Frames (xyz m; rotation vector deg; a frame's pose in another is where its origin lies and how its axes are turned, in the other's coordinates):
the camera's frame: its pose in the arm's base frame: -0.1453 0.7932 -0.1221 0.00 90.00 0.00
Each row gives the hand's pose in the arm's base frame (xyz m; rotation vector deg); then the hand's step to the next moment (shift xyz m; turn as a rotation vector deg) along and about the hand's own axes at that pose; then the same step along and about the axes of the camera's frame.
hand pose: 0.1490 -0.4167 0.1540 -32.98 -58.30 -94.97
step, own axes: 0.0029 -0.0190 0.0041 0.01 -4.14 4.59
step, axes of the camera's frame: 0.0020 0.0034 -0.0192 -1.01 4.20 -4.42
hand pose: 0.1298 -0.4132 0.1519 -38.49 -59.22 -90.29
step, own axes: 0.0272 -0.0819 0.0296 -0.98 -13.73 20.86
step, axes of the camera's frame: -0.0144 0.0165 -0.0886 -5.09 19.38 -14.93
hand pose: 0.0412 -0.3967 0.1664 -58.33 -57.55 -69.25
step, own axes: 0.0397 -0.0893 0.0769 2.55 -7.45 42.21
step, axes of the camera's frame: -0.0634 0.0582 -0.0898 -13.26 39.70 -9.60
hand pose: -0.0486 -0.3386 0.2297 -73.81 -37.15 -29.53
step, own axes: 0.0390 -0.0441 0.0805 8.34 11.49 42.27
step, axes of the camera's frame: -0.0701 0.0696 -0.0140 -3.97 43.79 7.40
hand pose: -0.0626 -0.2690 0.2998 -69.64 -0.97 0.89
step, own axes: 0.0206 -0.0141 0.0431 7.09 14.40 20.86
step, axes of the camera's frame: -0.0283 0.0359 0.0197 6.21 24.71 6.60
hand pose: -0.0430 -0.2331 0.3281 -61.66 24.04 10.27
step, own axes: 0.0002 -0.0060 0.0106 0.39 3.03 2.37
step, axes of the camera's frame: -0.0091 0.0065 0.0048 1.67 3.49 -0.10
